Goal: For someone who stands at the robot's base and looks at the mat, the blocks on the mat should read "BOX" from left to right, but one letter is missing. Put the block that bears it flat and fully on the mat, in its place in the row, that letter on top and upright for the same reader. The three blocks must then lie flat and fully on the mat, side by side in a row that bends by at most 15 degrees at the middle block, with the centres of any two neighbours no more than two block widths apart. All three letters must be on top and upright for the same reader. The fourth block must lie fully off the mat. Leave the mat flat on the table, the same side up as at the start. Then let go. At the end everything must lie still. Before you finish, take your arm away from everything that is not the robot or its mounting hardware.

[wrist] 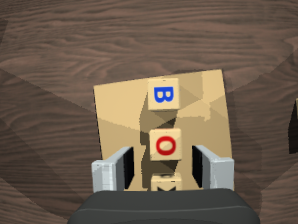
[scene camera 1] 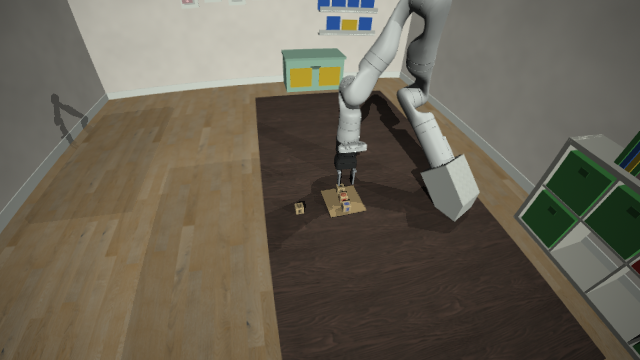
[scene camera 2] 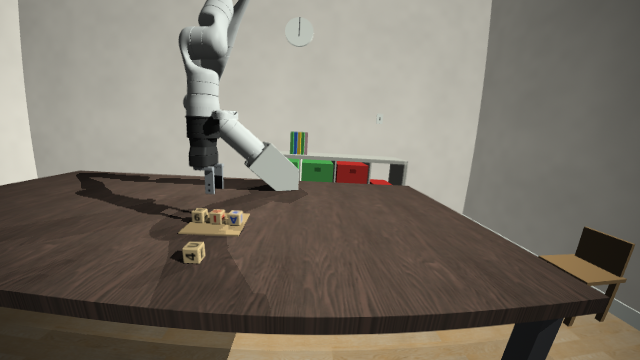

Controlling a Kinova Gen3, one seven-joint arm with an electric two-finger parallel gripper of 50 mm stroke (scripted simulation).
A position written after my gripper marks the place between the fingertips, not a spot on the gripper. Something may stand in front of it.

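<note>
There's a b block (wrist: 163, 94) here, and an o block (wrist: 165, 143). I can see a tan mat (scene camera 2: 206, 228) too; the wrist view shows the tan mat (wrist: 124, 120), and scene camera 1 shows the tan mat (scene camera 1: 330, 196) as well. As for my gripper (scene camera 2: 214, 190), the wrist view also shows my gripper (wrist: 163, 161).
</note>
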